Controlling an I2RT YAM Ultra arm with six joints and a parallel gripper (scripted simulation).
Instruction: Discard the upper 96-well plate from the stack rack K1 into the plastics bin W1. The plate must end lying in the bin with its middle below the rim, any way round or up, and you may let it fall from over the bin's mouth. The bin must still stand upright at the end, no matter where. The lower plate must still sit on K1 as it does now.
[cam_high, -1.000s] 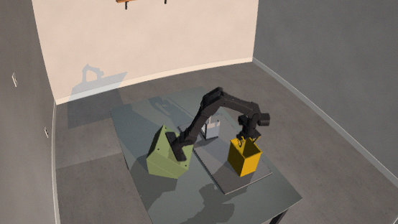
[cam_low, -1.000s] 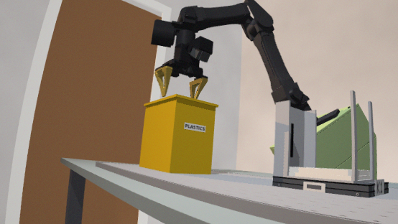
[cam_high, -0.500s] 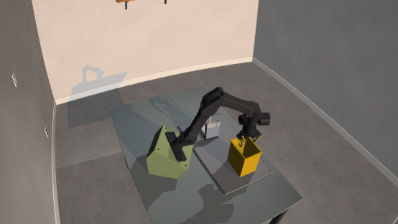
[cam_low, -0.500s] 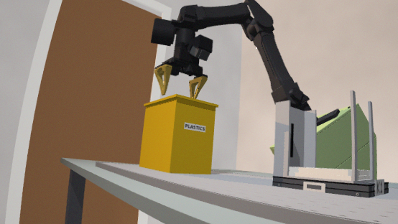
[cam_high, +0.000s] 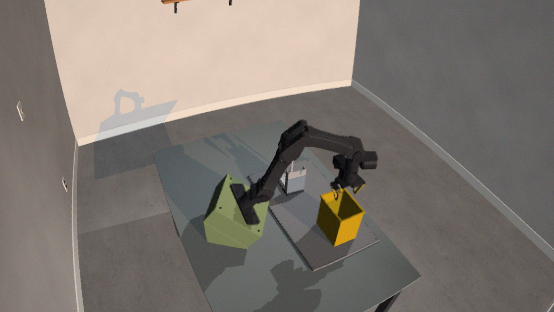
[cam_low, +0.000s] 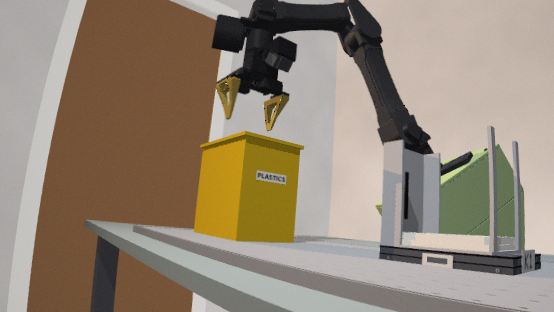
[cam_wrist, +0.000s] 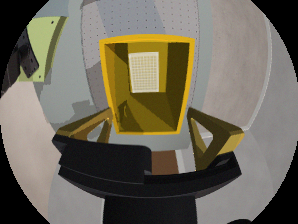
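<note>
The yellow plastics bin W1 is 140 mm below my hand.
</note>
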